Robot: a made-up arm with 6 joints.
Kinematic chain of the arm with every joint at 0, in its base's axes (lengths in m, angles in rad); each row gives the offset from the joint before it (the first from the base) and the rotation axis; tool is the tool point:
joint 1: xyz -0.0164 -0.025 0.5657 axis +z
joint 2: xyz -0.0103 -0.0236 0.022 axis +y
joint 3: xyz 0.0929 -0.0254 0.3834 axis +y
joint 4: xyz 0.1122 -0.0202 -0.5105 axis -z
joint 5: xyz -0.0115 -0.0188 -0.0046 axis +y
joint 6: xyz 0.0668 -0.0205 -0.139 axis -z
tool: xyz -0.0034 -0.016 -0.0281
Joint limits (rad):
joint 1: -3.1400..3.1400
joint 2: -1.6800..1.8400
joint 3: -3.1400..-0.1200
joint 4: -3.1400..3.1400
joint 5: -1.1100..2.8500
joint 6: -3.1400..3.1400
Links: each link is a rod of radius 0.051 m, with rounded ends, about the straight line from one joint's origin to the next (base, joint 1, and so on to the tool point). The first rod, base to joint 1, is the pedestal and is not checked.
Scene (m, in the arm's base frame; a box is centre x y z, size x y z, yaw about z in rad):
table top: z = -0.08
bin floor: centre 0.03 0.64 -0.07 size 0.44 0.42 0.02 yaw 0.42
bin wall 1: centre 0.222 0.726 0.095 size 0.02 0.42 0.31 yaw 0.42
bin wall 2: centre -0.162 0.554 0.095 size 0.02 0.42 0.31 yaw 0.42
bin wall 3: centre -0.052 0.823 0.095 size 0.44 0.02 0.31 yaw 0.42
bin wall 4: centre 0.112 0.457 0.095 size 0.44 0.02 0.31 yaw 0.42
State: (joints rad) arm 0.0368 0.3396 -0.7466 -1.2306 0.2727 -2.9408
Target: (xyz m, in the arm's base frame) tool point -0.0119 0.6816 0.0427
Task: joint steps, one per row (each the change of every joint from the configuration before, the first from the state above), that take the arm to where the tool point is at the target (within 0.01 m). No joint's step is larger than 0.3 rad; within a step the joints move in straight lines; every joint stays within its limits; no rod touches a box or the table.
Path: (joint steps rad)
1: 0.2522 0.0001 -0.0306 -0.0193 -0.0708 0.0067
2: 0.2523 0.0001 -0.0305 -0.0194 -0.0708 0.0066
3: 0.2522 0.0000 -0.0306 -0.0193 -0.0709 0.0067
4: 0.2522 0.0001 -0.0305 -0.0193 -0.0708 0.0066
5: 0.2523 0.0001 -0.0306 -0.0194 -0.0708 0.0067
6: 0.2522 0.0001 -0.0306 -0.0193 -0.0708 0.0066
7: 0.0185 0.2657 -0.1589 0.0350 0.0739 0.0031
8: 0.0185 0.2658 -0.1590 0.0351 0.0740 0.0030
9: 0.0185 0.2658 -0.1590 0.0350 0.0739 0.0031

